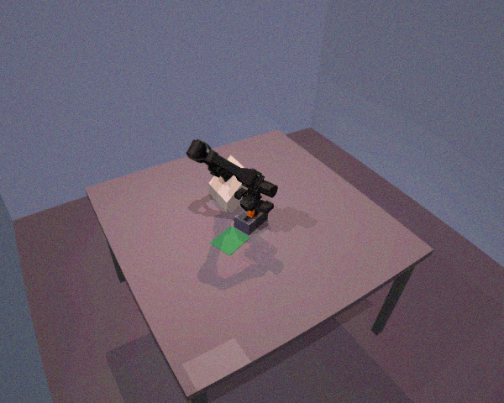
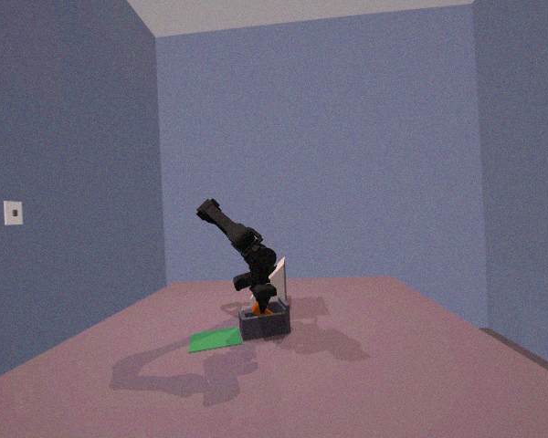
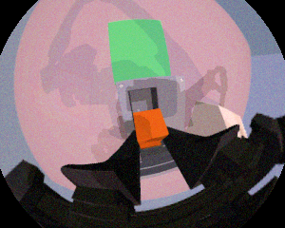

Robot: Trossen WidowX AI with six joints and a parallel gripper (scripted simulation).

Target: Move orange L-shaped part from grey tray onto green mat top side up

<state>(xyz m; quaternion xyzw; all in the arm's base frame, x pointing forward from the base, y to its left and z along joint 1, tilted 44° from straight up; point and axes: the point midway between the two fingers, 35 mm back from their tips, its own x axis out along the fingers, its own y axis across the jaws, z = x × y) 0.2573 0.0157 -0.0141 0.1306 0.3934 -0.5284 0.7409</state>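
Right now my gripper tip is 140 mm to the left of the green mat, 80 mm above it and 50 mm short of it. Also, from my gripper tip: orange L-shaped part (30 mm below, 30 mm behind, 20 mm to the left).
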